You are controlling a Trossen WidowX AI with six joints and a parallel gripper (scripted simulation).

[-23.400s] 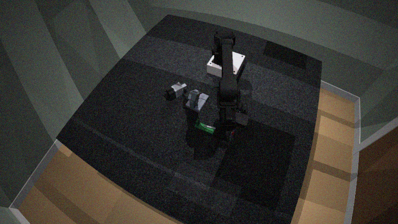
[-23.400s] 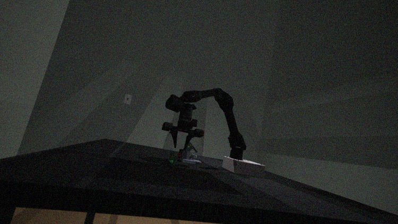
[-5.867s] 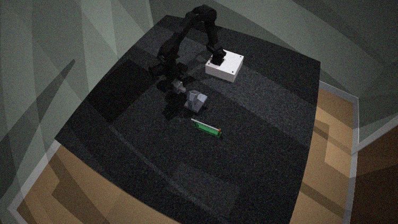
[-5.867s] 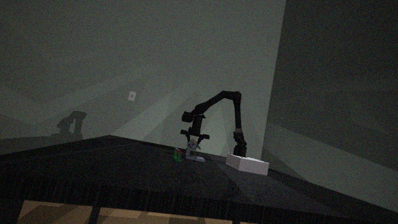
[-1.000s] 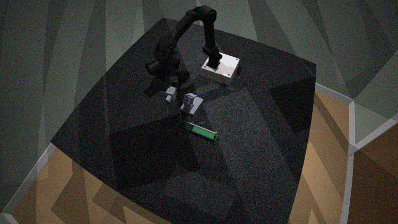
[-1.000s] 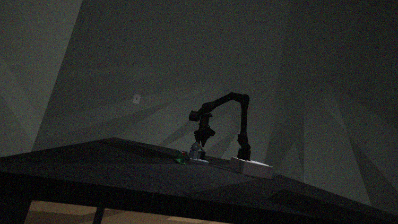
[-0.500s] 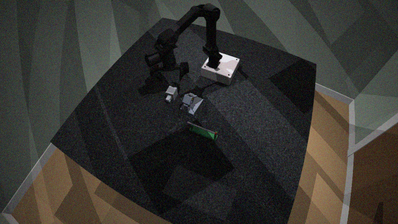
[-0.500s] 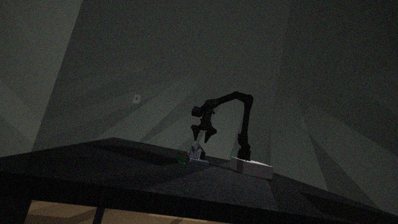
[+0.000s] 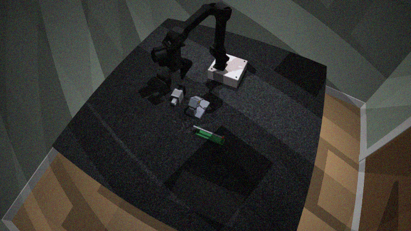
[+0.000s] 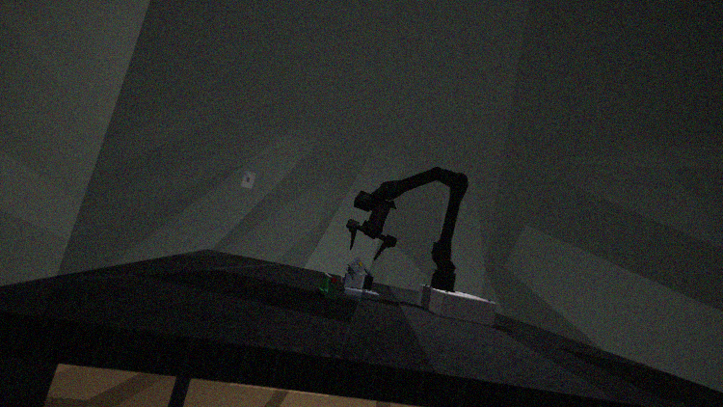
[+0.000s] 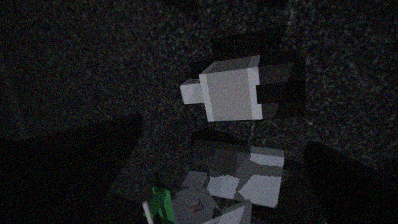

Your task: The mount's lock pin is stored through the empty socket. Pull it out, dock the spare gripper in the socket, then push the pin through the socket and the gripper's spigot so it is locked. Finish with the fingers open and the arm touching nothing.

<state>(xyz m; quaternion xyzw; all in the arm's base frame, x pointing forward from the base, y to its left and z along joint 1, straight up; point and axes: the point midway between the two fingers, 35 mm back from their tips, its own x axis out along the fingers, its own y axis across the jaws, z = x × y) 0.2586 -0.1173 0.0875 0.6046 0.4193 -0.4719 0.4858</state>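
The spare gripper is 9 cm below my gripper tip. Round my gripper tip: green pad: 26 cm to the left, 12 cm ahead, 10 cm below; then socket: 13 cm to the left, 7 cm below, 2 cm ahead.
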